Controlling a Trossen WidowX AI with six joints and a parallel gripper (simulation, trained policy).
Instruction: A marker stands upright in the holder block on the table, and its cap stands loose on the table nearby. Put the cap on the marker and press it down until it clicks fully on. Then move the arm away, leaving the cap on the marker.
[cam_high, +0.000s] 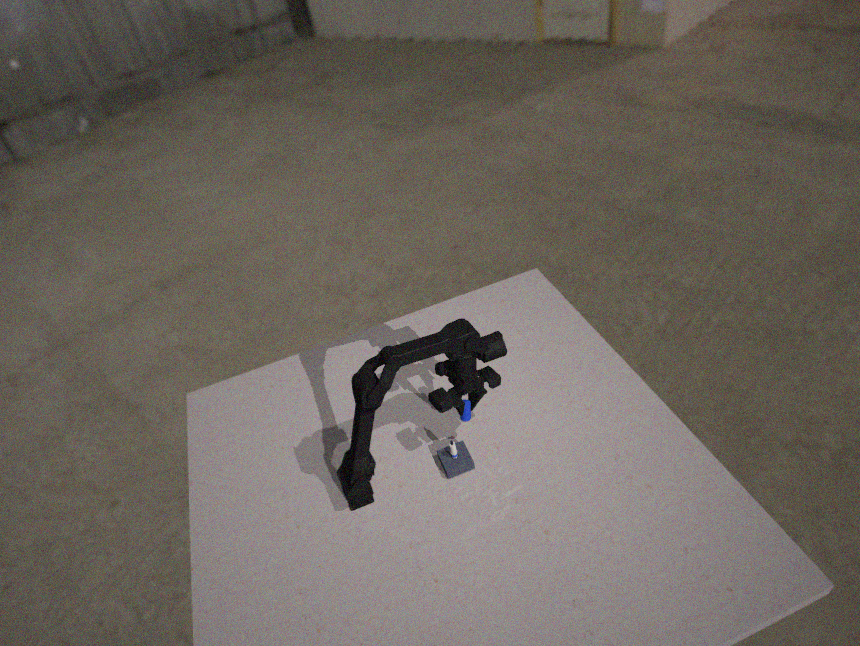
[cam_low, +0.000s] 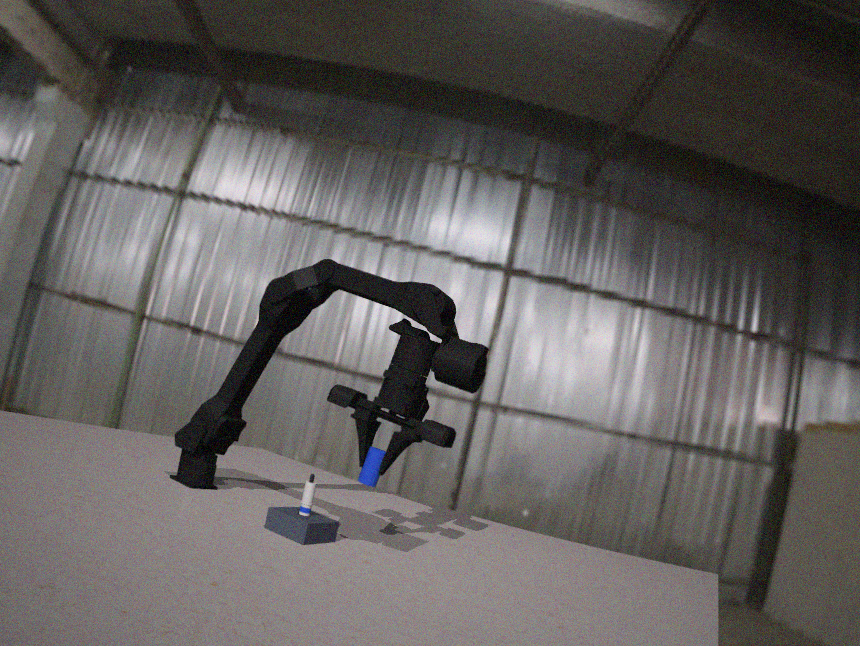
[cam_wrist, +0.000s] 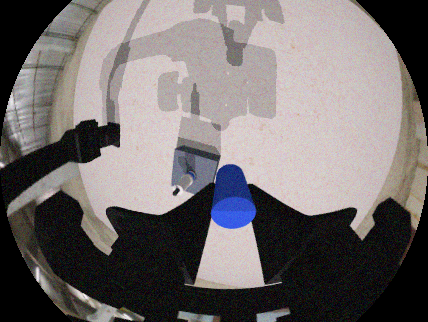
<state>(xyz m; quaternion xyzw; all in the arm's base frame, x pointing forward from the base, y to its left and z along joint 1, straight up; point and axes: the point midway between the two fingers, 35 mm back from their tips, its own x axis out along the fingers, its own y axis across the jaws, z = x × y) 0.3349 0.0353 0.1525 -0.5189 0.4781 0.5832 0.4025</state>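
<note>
The dark grey holder block lies 6 cm behind my gripper tip, 5 cm to the right of it and 10 cm below it. Also, from my gripper tip: blue cap: 1 cm above.
</note>
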